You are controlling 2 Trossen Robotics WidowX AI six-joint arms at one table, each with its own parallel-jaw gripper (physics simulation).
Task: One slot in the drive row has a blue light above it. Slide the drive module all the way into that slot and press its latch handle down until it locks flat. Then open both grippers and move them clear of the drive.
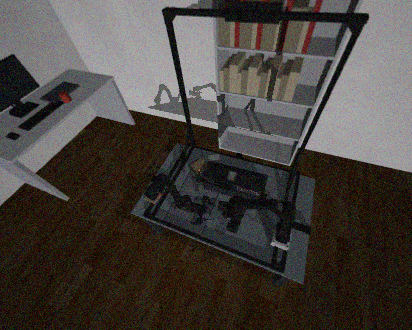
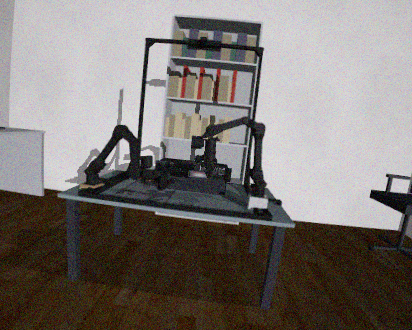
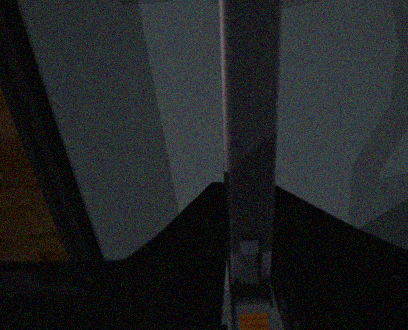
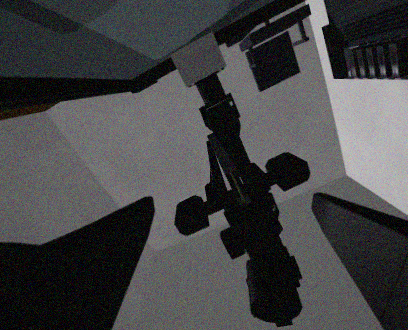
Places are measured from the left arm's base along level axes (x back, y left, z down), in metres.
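Pixels of known places: left gripper, fingertip midpoint: [image 1: 237, 222] [image 2: 209, 178] [image 3: 238, 194] [image 4: 212, 138]; right gripper, fingertip midpoint: [image 1: 214, 213] [image 2: 181, 175] [image 4: 232, 202]; left arm's base at its link origin: [image 1: 281, 237] [image 2: 257, 195] [image 4: 205, 77]; right arm's base at its link origin: [image 1: 153, 195] [image 2: 92, 183].
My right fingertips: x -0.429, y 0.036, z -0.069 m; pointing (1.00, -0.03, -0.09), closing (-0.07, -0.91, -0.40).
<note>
Ahead of a thing's pixels: the offset from my right fingertips to its top centre. Level surfaces: height alone.
The black drive bay [image 1: 250, 179] [image 2: 195, 187] sits at the middle back of the grey table @(dz +0.142 m) [image 1: 303, 258] [image 2: 280, 220]. I cannot make out the blue light. My left gripper [image 1: 234, 211] [image 2: 209, 167] [image 3: 238, 194] points down just in front of the bay and is shut on the drive module @(dx +0.105, dy -0.001, dz -0.048 m) [image 3: 252, 124] [image 4: 229, 170], a thin dark bar with an orange end. My right gripper [image 1: 199, 217] [image 2: 163, 182] [image 4: 232, 202] is open and empty, low over the table to the left of the left gripper and apart from the module.
A black frame [image 1: 175, 65] [image 2: 143, 98] stands over the table. A bookshelf [image 1: 222, 137] [image 2: 260, 29] stands behind it. A tan block @(dx -0.299, dy -0.376, dz +0.080 m) [image 1: 198, 165] lies left of the bay. A side table [image 1: 90, 88] with a red thing [image 1: 64, 96] stands at far left.
</note>
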